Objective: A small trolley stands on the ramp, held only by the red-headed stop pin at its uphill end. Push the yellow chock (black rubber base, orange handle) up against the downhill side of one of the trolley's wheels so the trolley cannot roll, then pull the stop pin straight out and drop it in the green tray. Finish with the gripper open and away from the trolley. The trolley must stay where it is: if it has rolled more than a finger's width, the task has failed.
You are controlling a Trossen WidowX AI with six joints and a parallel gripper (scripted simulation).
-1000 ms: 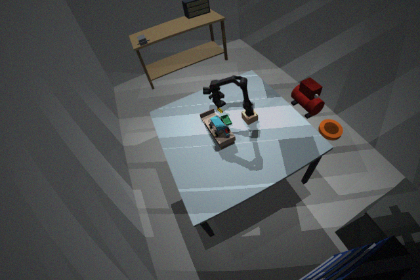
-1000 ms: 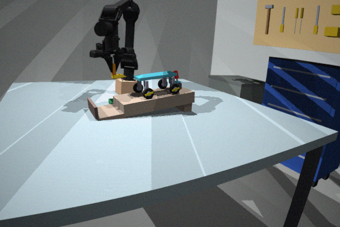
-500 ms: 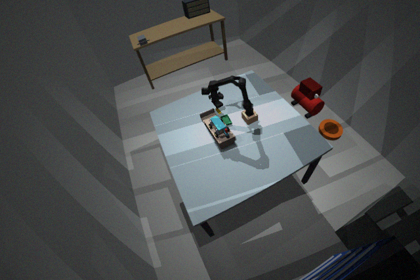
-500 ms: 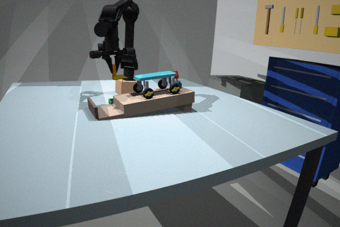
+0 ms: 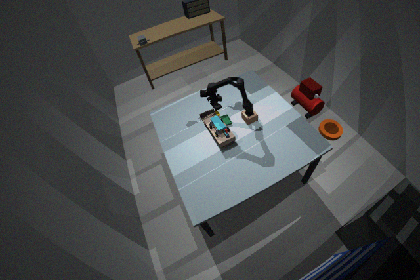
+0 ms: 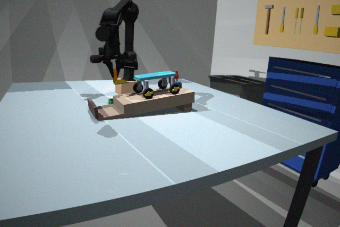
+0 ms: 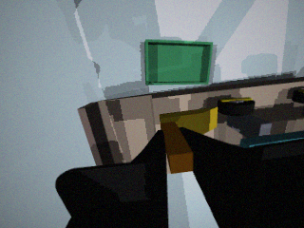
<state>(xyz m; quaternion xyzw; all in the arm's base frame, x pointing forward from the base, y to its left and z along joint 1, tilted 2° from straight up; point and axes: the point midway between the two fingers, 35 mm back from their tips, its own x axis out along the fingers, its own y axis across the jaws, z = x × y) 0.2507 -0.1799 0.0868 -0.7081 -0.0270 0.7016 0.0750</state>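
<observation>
Right now my gripper tip is 6 cm short of the red-headed stop pin and 28 cm to the right of it. Round my gripper tip: green tray: 6 cm behind, 6 cm to the left, 15 cm below; then yellow chock: 2 cm to the left, 1 cm below; then dark stop wall: 5 cm ahead, 11 cm to the right, 11 cm below.
</observation>
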